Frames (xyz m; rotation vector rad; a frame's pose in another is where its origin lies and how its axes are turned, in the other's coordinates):
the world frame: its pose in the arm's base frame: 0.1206 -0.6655 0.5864 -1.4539 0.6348 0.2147
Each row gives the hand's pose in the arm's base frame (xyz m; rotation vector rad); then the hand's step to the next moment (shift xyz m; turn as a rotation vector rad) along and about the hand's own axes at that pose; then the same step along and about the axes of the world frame.
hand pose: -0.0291 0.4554 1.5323 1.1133 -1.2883 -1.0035
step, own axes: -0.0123 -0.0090 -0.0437 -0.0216 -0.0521 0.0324
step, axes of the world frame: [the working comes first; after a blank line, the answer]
step, axes of the arm's base frame: 0.0434 0.0127 -0.0097 -0.0310 0.0090 -0.0565

0.0377 -0.0119 0.0241 0.0019 0.0650 0.0009
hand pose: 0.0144 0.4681 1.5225 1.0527 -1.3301 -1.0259
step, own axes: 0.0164 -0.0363 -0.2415 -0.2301 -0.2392 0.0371
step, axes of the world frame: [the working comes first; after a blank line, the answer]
step, axes of the arm's base frame: 0.2422 -0.0242 -0.0255 -0.0300 0.1688 -0.2866

0.2175 -0.1038 0.0426 0.0850 0.2819 0.1577
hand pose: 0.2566 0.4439 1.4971 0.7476 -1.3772 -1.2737
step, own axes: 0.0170 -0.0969 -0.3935 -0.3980 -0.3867 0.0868
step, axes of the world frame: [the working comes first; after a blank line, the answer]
step, axes of the arm's base frame: 0.3495 -0.1498 -0.1411 -0.0678 0.3047 -0.4670

0.3956 -0.0759 -0.0479 0.1159 0.4727 0.2803
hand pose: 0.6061 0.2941 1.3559 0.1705 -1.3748 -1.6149
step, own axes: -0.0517 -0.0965 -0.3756 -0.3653 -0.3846 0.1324
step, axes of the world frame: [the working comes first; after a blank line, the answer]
step, axes of the arm's base frame: 0.2132 -0.2292 -0.2347 -0.1128 0.3124 -0.4343

0.3515 0.0623 -0.1601 0.0602 0.4686 0.2751
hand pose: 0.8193 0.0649 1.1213 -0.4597 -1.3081 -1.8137
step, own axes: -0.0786 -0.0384 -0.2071 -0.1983 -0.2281 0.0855
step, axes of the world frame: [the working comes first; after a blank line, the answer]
step, axes of the arm's base frame: 0.0507 -0.1509 -0.1587 -0.0789 0.1840 -0.2420

0.1601 0.0899 -0.1297 0.0181 0.2705 0.1586
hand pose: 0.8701 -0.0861 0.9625 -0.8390 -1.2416 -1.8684
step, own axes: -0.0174 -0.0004 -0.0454 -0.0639 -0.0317 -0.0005
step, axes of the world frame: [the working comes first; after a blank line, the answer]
step, axes of the arm's base frame: 0.0032 -0.0388 -0.0291 0.0065 0.0218 -0.0676

0.0270 0.0181 -0.0361 0.0354 0.0573 0.0235
